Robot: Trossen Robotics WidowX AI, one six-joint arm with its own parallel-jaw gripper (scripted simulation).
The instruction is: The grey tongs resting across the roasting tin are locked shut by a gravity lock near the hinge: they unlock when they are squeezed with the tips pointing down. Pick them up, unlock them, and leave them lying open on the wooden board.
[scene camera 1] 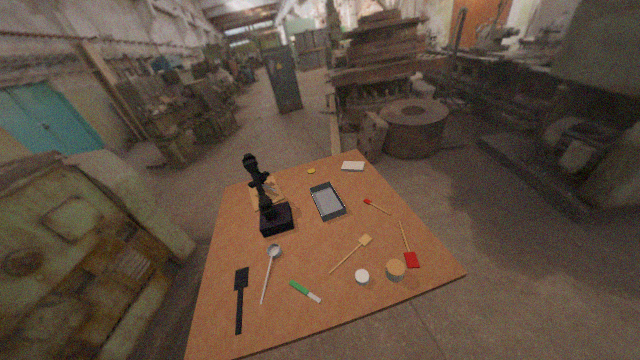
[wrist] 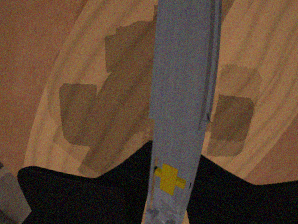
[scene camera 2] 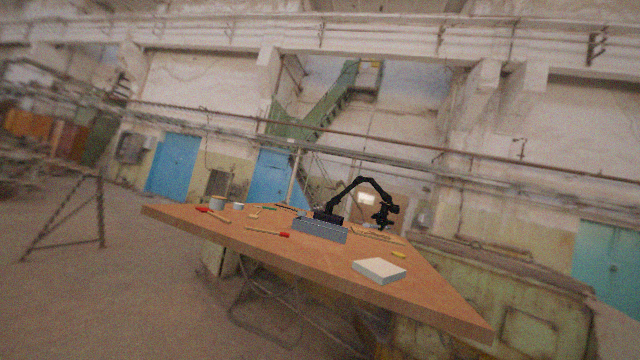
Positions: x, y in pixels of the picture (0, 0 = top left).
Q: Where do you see a white block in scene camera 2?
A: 381, 271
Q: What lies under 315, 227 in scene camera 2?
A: A roasting tin.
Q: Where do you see a wooden board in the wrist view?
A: At 93, 115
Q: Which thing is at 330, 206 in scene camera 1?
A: A roasting tin.
